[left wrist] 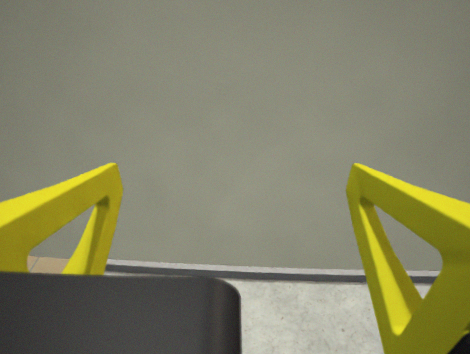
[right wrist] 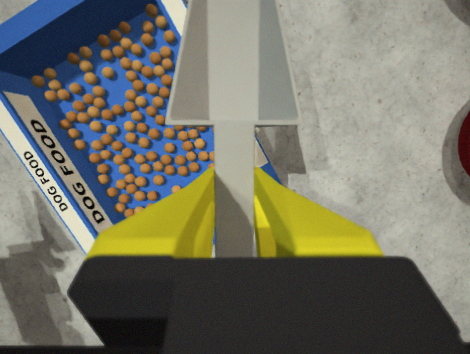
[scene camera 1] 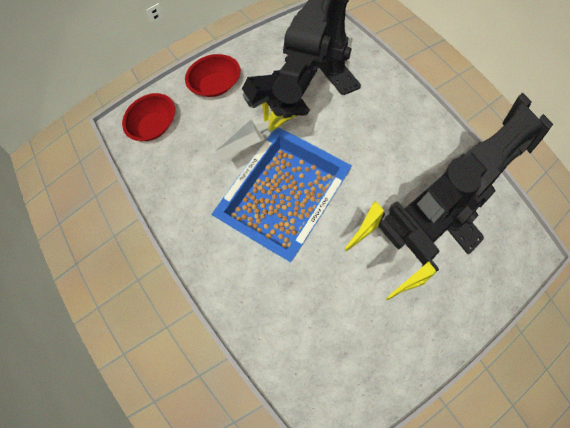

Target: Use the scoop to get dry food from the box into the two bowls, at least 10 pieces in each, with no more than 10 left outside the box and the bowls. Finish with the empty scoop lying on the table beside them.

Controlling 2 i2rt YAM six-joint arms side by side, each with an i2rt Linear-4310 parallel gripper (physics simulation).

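Places are measured from the left arm's base along level axes (x left, y ahead, z down), in millimetres.
Pixels of known places: left gripper, fingertip midpoint: (left wrist: 234,176) (scene camera 1: 366,274); right gripper, fingertip midpoint: (right wrist: 234,177) (scene camera 1: 269,126); right arm's base, origin of the base link: (scene camera 1: 333,69).
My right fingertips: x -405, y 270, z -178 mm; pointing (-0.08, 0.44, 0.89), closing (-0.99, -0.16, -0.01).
For each thing: its top centre in the pictures, then the offset to it from my right fingertips. "spot": a spot on its surface instead. Level surfaces: height alone.
- blue box, surface spot: (right wrist: 37,20) spot: dx +153, dy +150, dz +115 mm
- grey scoop, middle of its top: (right wrist: 234,106) (scene camera 1: 254,130) dx -5, dy +34, dz -12 mm
- bowl's edge, surface spot: (right wrist: 465,150) spot: dx -253, dy -34, dz +142 mm
- grey table, its level: dz +178 mm
- raised rim, surface spot: (scene camera 1: 200,312) spot: dx +201, dy +362, dz +159 mm
- table's rim, surface spot: (left wrist: 280,272) spot: dx +324, dy +369, dz +158 mm
A blue box (scene camera 1: 287,254) (right wrist: 37,20) holds many round brown food pieces (scene camera 1: 280,200) (right wrist: 130,130). My right gripper (scene camera 1: 274,120) (right wrist: 234,177) is shut on the handle of a grey scoop (scene camera 1: 244,139) (right wrist: 233,65). The scoop is above the table beside the box's upper-left edge, and its tray shows no pieces. Two red bowls (scene camera 1: 213,75) (scene camera 1: 149,117) stand at the upper left; no pieces show in them. A bowl's edge (right wrist: 465,150) shows at the right of the right wrist view. My left gripper (scene camera 1: 366,274) (left wrist: 234,176) is open and empty, right of the box.
The grey table (scene camera 1: 325,350) has a raised rim (scene camera 1: 200,312) around it. Both black arms stand over its upper and right parts. In the left wrist view, a plain wall (left wrist: 235,90) fills the background beyond the table's rim (left wrist: 280,272).
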